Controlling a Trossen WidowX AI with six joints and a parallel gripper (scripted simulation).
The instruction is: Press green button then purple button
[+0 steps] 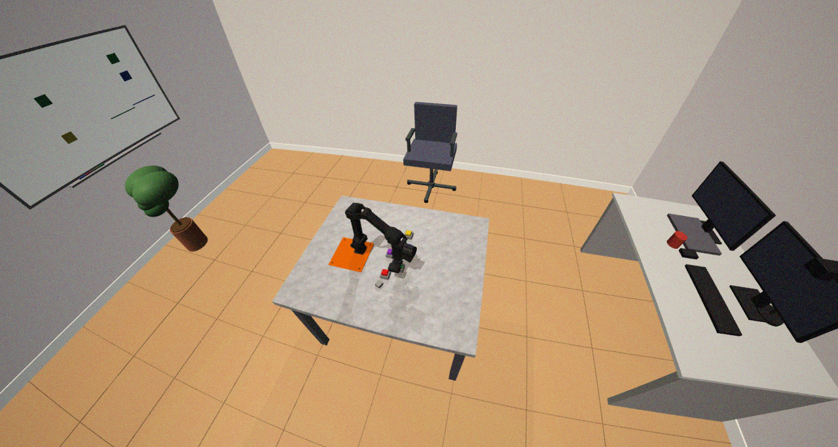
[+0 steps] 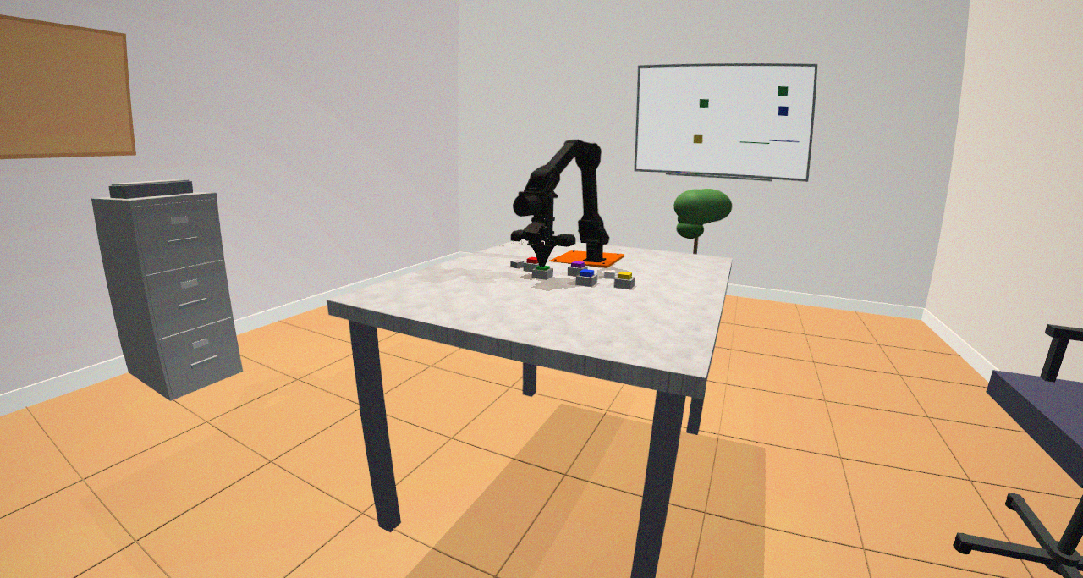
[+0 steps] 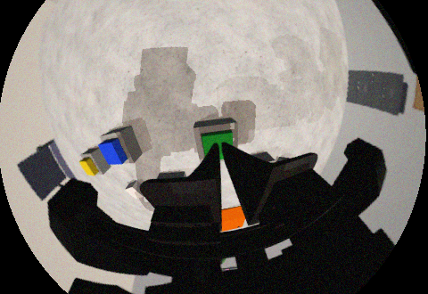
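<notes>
My gripper tip is now 10 mm above the green button. Also, from my gripper tip: blue button: 140 mm to the left; purple button: 90 mm behind, 80 mm to the left; red button: 60 mm to the right, 60 mm behind.
</notes>
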